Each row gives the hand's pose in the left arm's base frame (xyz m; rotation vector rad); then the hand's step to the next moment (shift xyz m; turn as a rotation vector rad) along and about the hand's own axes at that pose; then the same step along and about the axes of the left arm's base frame.
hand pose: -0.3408 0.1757 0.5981 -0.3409 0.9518 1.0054
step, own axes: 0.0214 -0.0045 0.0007 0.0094 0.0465 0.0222
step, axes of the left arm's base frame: 0.0083 0.0101 -0.0176 -0.0255 0.0439 0.0128
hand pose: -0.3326 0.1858 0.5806 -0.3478 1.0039 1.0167
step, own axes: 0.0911 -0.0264 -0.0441 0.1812 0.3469 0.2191
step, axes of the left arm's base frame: 0.0122 0.0066 -0.1037 -0.1452 0.4232 0.0321
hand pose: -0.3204 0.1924 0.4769 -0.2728 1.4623 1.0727
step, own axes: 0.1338 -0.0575 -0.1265 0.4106 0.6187 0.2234
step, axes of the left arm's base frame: -0.0735 -0.0681 -0.1648 -0.3898 0.6686 -0.0482
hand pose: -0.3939 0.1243 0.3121 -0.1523 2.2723 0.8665
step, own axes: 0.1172 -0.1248 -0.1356 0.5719 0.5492 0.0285
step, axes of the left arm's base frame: -0.1235 -0.1659 -0.0702 -0.5985 0.5139 -0.0847
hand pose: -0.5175 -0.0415 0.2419 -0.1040 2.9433 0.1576
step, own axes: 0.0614 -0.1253 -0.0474 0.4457 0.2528 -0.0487
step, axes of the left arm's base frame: -0.0590 -0.1333 0.0219 -0.4657 0.2187 -0.0141
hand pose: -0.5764 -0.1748 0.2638 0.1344 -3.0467 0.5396
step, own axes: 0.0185 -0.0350 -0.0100 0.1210 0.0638 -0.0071
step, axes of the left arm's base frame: -0.0149 -0.0307 0.0224 -0.1262 0.0527 -0.0079
